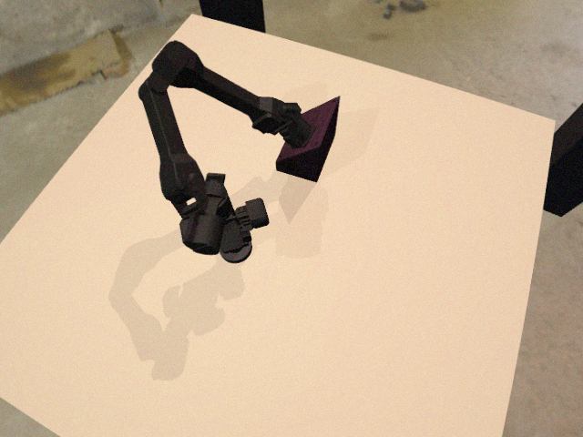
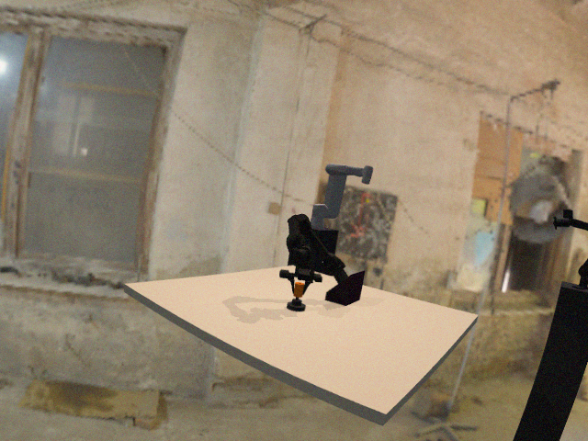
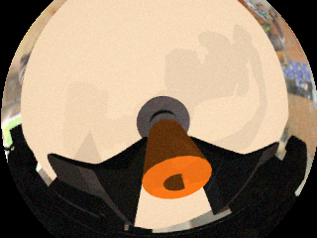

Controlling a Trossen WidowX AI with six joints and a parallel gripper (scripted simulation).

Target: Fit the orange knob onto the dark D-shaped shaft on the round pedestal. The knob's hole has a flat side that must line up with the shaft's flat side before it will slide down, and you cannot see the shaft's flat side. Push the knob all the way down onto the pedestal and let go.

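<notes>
Right now my gripper tip is 2 cm below the orange knob. Round my gripper tip: round pedestal 4 cm below.
</notes>
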